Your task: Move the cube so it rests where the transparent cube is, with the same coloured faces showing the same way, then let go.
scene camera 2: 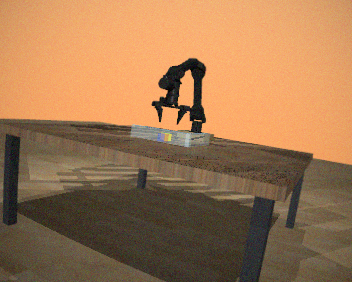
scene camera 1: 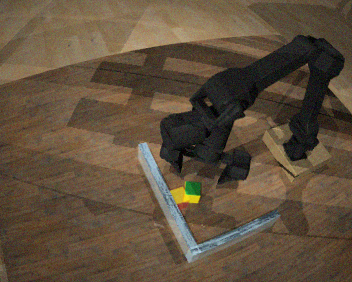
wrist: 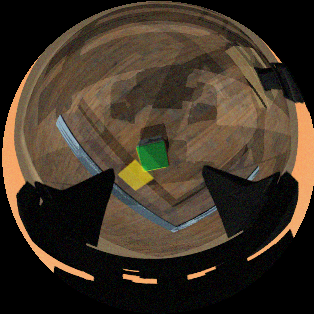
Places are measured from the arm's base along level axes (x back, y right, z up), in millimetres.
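Pixels of known places: gripper, fingertip midpoint: (scene camera 2: pixel 168 123) (scene camera 1: pixel 199 177) (wrist: pixel 158 171); arm's base, link origin: (scene camera 2: pixel 196 132) (scene camera 1: pixel 294 151) (wrist: pixel 262 78).
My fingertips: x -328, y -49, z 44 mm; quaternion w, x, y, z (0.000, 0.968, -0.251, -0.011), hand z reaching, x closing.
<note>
For each thing: its top centre in the pictures, then the offset to it from my fingertips. Level surfaces: height alone.
- solid cube, top centre: (wrist: pixel 152 156) (scene camera 1: pixel 193 188) dx -7, dy +0, dz -46 mm
- transparent cube, top centre: (wrist: pixel 134 176) (scene camera 1: pixel 178 195) dx -47, dy -13, dz -46 mm
- table, surface height: dz -86 mm
The solid cube (scene camera 1: pixel 193 189) (wrist: pixel 153 155) has a green face up; a yellow side shows in scene camera 1 and a dark side in the wrist view. The transparent cube (scene camera 1: pixel 177 194) (wrist: pixel 135 175) has a yellow face up and a red side low down in scene camera 1. It lies right beside the solid cube, close to the long wall, turned at a different angle. In scene camera 2 small blue and yellow patches show by the wall, too small to tell apart. My gripper (scene camera 1: pixel 200 175) (scene camera 2: pixel 169 122) (wrist: pixel 158 171) is open and empty, above the cubes.
A long pale blue wall (scene camera 1: pixel 165 192) (scene camera 2: pixel 150 133) (wrist: pixel 75 141) runs beside the transparent cube. It meets a shorter wall (scene camera 1: pixel 240 232) (wrist: pixel 197 219) at a corner. The arm's wooden base block (scene camera 1: pixel 280 145) (wrist: pixel 245 70) stands on the table (scene camera 1: pixel 75 200) (scene camera 2: pixel 250 162).
</note>
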